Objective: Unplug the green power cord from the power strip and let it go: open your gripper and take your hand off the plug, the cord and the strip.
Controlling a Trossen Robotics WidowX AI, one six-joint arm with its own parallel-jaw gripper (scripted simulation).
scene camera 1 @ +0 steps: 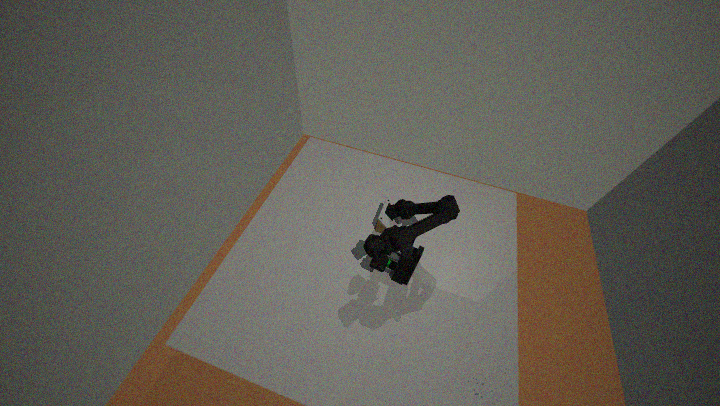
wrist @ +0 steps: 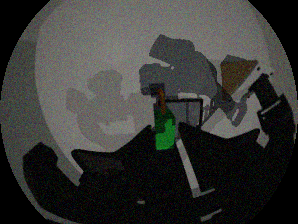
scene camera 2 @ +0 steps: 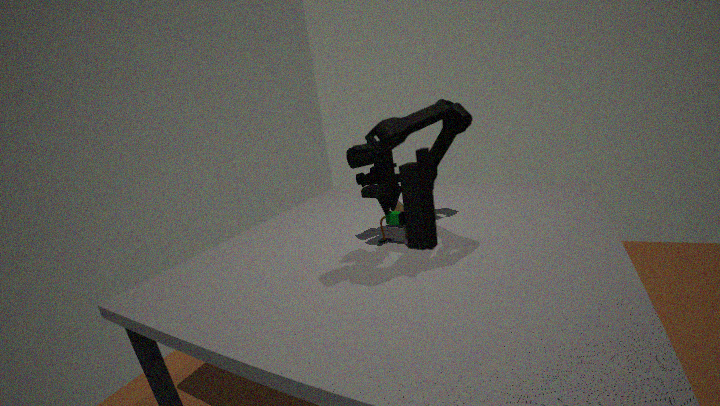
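A green plug is there in the pictures, and my own gripper is in them as well. The wrist view also shows my gripper.
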